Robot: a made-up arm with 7 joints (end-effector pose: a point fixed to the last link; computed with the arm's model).
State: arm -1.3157 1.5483 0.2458 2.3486 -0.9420 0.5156 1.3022
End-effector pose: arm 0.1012 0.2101 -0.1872 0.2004 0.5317 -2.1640
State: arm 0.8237 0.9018 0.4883 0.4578 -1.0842 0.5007 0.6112
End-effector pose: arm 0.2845 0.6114 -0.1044 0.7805 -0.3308 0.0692
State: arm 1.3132 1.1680 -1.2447 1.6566 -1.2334 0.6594 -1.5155
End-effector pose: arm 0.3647 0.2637 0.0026 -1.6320 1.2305 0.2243
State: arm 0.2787 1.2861 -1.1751 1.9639 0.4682 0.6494 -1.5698
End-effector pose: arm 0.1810 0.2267 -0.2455 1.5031 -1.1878 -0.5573
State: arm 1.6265 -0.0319 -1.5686 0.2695 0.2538 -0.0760 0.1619
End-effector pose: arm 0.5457 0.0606 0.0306 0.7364 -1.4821 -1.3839
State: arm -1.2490 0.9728 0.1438 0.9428 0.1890 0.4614 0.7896
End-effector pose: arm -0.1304 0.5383 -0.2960 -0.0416 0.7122 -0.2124
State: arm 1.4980 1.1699 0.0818 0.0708 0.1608 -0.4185 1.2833
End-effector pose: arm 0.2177 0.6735 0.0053 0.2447 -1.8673 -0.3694
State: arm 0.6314 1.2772 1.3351 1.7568 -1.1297 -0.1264 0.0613
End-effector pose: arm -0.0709 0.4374 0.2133 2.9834 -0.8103 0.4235
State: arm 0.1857 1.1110 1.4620 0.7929 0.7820 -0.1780 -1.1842
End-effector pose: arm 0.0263 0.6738 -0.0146 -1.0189 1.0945 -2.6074
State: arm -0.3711 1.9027 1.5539 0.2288 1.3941 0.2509 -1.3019
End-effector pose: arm 0.0896 0.6579 0.2271 0.7872 -1.0165 2.4629
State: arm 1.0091 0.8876 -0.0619 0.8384 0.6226 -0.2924 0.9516
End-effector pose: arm 0.3736 0.5066 0.0272 0.0176 -2.0917 -0.6658
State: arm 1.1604 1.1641 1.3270 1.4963 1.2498 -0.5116 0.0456
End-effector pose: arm -0.1123 0.5324 0.1274 -0.1683 1.7636 -0.5295
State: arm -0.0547 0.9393 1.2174 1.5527 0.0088 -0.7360 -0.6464
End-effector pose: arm 0.1071 0.5384 0.0634 -1.7840 2.2846 -0.3274
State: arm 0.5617 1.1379 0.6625 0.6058 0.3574 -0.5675 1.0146
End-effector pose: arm 0.1763 0.6619 -0.0280 0.6714 -1.9279 -0.4299
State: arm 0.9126 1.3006 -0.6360 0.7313 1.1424 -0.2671 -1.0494
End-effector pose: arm 0.2909 0.5922 -0.0218 1.3929 -1.5189 1.3332
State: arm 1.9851 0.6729 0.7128 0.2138 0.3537 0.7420 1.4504
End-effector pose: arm 0.3531 0.5351 0.2077 -1.7691 -2.2332 -0.4800
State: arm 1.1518 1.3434 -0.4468 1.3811 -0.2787 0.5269 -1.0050
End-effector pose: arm 0.2861 0.4384 0.1626 2.6038 -1.4626 0.4440
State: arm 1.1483 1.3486 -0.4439 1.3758 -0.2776 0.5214 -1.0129
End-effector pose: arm 0.2849 0.4411 0.1625 2.6135 -1.4587 0.4479
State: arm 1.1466 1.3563 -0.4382 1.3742 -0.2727 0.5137 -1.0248
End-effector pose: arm 0.2821 0.4434 0.1640 2.6244 -1.4632 0.4615
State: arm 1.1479 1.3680 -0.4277 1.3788 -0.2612 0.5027 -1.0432
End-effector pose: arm 0.2769 0.4448 0.1684 2.6366 -1.4815 0.4921
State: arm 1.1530 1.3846 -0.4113 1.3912 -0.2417 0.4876 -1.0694
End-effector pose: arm 0.2683 0.4450 0.1760 2.6498 -1.5171 0.5439
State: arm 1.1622 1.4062 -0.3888 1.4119 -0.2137 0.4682 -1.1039
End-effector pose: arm 0.2563 0.4436 0.1868 -2.6430 1.5600 -0.6146
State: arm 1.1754 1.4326 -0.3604 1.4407 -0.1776 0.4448 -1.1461
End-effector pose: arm 0.2406 0.4403 0.2003 -2.5440 1.5648 -0.6831
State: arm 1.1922 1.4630 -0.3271 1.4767 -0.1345 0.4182 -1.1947
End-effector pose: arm 0.2215 0.4349 0.2154 -2.4239 1.5687 -0.7580
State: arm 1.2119 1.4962 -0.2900 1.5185 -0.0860 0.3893 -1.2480
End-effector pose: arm 0.1996 0.4273 0.2308 -2.2869 1.5698 -0.8336
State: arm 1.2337 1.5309 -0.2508 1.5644 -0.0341 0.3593 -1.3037
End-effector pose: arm 0.1757 0.4175 0.2454 -2.1392 1.5675 -0.9040
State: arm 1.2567 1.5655 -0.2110 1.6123 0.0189 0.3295 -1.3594
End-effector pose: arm 0.1511 0.4061 0.2582 -1.9879 1.5620 -0.9655
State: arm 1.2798 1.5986 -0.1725 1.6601 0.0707 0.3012 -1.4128
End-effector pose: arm 0.1269 0.3935 0.2684 -1.8405 1.5542 -1.0157
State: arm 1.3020 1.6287 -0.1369 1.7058 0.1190 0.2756 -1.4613
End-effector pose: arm 0.1046 0.3805 0.2757 -1.7040 1.5460 -1.0537
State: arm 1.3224 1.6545 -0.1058 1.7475 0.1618 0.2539 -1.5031
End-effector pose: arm 0.0851 0.3681 0.2805 -1.5845 1.5387 -1.0807
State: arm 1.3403 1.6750 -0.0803 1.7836 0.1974 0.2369 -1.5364
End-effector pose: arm 0.0692 0.3570 0.2831 -1.4862 1.5335 -1.0985
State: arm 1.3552 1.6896 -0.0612 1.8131 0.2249 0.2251 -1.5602
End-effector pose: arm 0.0573 0.3478 0.2841 -1.4117 1.5314 -1.1091
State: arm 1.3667 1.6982 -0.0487 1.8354 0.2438 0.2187 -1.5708
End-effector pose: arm 0.0493 0.3409 0.2842 -1.3639 1.5350 -1.1124
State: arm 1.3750 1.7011 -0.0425 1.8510 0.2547 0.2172 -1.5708
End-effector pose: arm 0.0450 0.3362 0.2838 -1.3393 1.5431 -1.1112
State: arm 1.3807 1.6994 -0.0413 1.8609 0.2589 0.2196 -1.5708
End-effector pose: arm 0.0435 0.3333 0.2832 -1.3276 1.5482 -1.1122
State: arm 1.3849 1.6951 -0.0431 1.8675 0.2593 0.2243 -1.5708
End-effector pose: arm 0.0437 0.3315 0.2826 -1.3235 1.5516 -1.1148
